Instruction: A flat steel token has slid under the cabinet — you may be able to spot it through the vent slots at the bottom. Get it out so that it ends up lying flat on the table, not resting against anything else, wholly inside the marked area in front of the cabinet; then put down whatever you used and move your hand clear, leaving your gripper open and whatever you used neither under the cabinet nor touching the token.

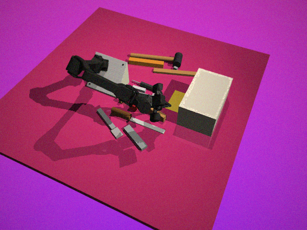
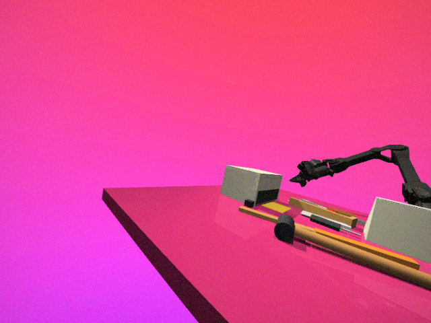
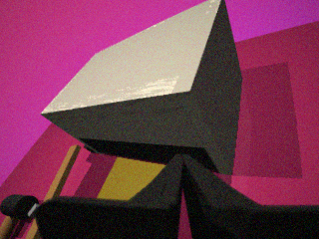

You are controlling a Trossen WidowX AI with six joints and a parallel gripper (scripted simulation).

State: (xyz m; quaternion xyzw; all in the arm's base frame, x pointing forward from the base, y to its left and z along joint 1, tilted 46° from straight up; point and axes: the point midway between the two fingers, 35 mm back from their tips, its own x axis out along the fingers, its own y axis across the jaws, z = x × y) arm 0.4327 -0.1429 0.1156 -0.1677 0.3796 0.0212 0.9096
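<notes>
My gripper tip is now 27 cm past the orange bar, 37 cm to the right of it and 11 cm above it. The rest, counted from my gripper tip: red cube: 21 cm behind, 2 cm to the left, 11 cm below; then dark screwdriver: 23 cm behind, 19 cm to the left, 12 cm below; then grey token: 18 cm ahead, 20 cm to the left, 12 cm below.
</notes>
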